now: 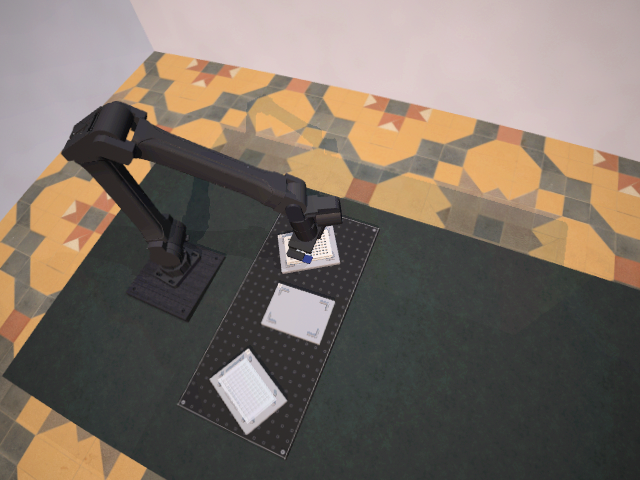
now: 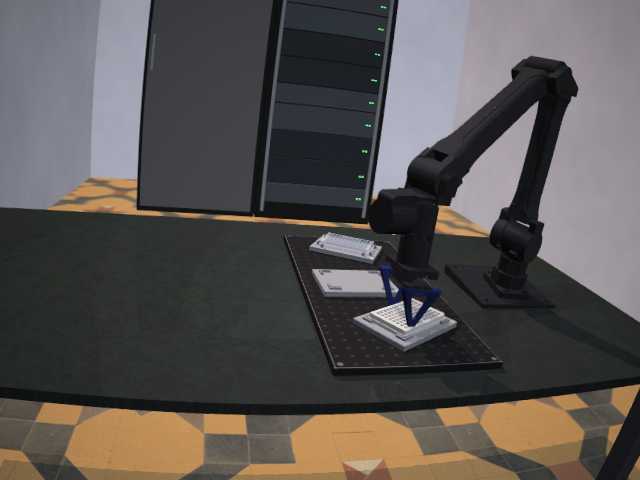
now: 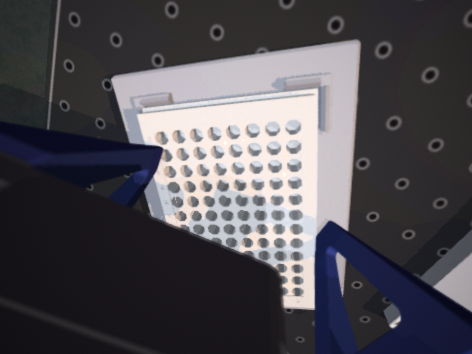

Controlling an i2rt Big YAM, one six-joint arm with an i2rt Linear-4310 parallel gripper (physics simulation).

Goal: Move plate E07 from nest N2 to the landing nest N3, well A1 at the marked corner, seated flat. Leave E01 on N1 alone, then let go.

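A cream many-welled plate point(image 1: 324, 246) point(image 2: 387, 314) point(image 3: 225, 120), apparently E07, sits on its pale nest point(image 1: 310, 267) point(image 3: 342, 75) at one end of the board. My gripper point(image 1: 309, 250) point(image 2: 403, 313) point(image 3: 244, 195) is open over it, one blue finger toward each long side; its body hides part of the wells. Whether the fingertips touch the plate is unclear. The bare middle nest point(image 1: 298, 313) point(image 2: 354, 284) has corner guides and holds no plate. A clear-white plate point(image 1: 247, 390) point(image 2: 347, 242), apparently E01, sits on the far nest point(image 1: 247, 427). Labels and A1 marks are not legible.
The nests stand on a black perforated board point(image 1: 227, 335) point(image 2: 356, 356) on a dark green table point(image 1: 465, 361) point(image 2: 155, 310). The arm's square base point(image 1: 149, 294) point(image 2: 537, 297) stands beside the board. A server rack point(image 2: 263, 155) stands beyond the table.
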